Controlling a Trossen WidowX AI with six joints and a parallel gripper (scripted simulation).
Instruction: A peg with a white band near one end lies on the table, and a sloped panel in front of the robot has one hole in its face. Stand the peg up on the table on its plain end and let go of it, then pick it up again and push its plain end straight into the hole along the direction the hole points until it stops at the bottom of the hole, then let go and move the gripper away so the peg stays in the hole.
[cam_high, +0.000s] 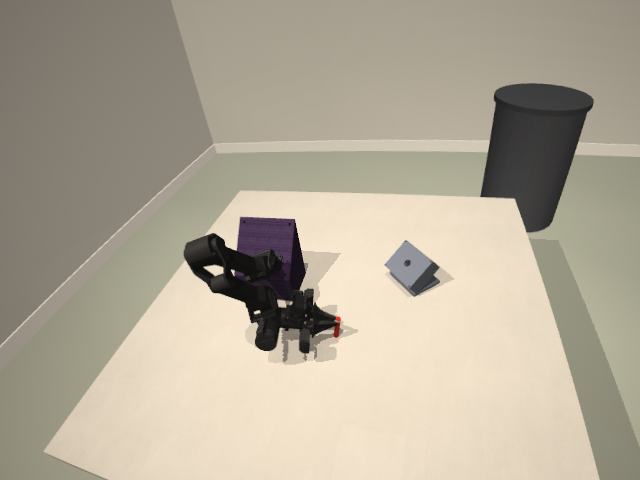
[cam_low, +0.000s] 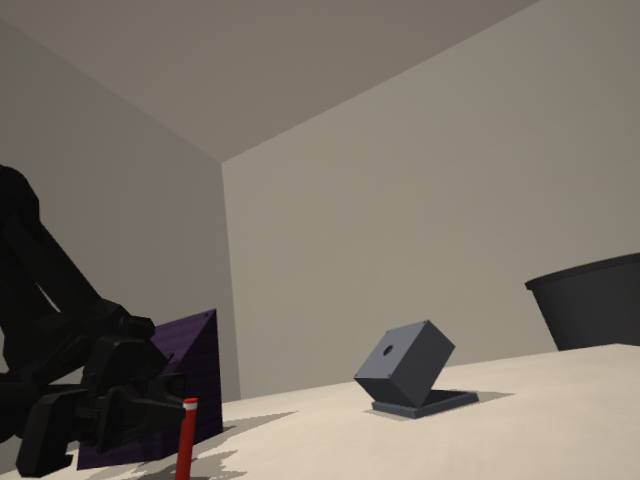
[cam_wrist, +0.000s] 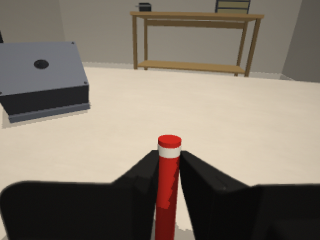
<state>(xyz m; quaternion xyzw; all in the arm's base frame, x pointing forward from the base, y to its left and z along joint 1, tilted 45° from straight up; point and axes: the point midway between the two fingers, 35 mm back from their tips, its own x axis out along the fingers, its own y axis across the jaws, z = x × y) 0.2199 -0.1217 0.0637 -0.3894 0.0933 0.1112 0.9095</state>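
Right now the red peg is 1 cm below my gripper tip. Also, from my gripper tip: grey sloped panel: 17 cm ahead, 27 cm to the left.
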